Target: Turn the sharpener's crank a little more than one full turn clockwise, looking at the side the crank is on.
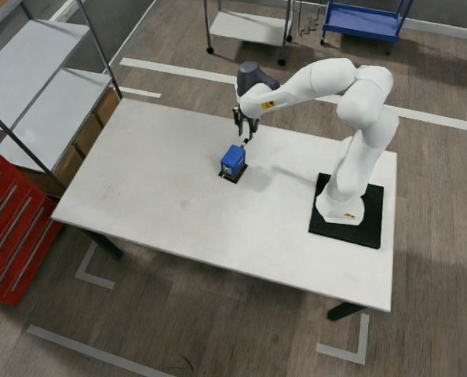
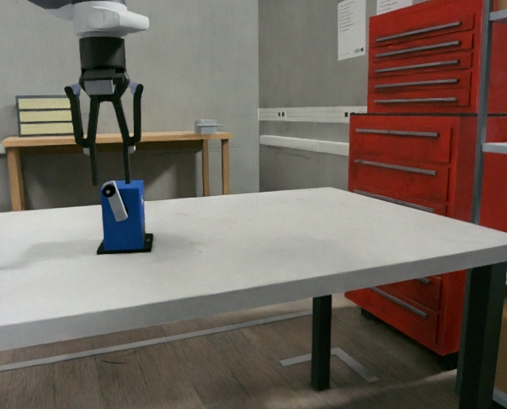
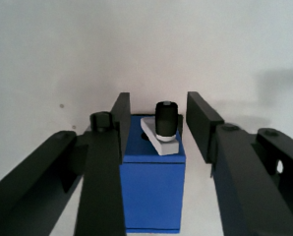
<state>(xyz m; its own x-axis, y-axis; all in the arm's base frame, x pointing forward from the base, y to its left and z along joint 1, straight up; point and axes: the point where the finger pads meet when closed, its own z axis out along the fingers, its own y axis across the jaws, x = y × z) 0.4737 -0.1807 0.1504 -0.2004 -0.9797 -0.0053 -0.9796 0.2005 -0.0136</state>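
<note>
Now: the black knob 2 cm to the left of my hand and 5 cm below it.
</note>
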